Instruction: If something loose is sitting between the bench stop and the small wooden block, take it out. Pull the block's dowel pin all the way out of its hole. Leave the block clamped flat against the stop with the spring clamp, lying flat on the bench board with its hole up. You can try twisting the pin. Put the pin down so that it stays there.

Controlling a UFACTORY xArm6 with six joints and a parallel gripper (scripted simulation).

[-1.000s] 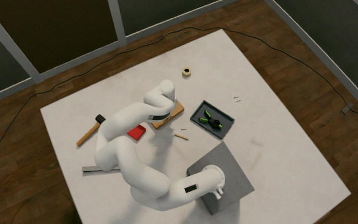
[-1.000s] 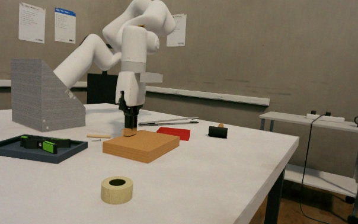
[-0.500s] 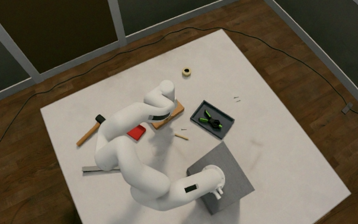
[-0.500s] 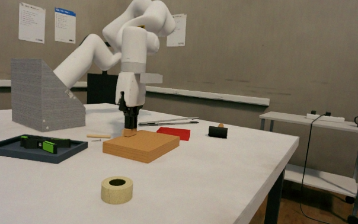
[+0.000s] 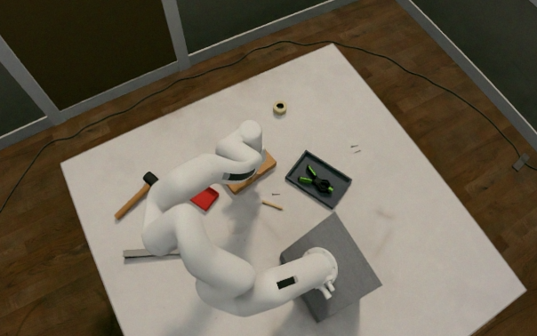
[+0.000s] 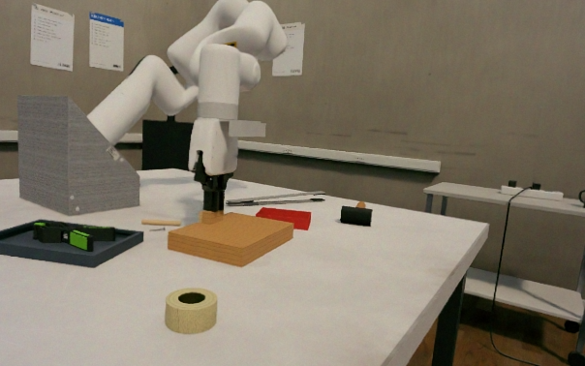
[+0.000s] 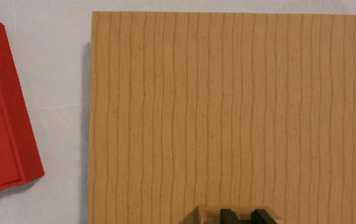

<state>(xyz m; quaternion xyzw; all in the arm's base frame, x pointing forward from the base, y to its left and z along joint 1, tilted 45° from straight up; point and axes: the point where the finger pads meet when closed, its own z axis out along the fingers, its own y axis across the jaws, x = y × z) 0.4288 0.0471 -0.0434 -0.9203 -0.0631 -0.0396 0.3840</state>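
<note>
Right now my hand is 20 mm above the dowel pin. From my hand the other things lie so: loose dowel: 140 mm behind, 10 mm to the right, 70 mm below; small wooden block: 30 mm below; red tray: 40 mm ahead, 200 mm to the left, 70 mm below.
</note>
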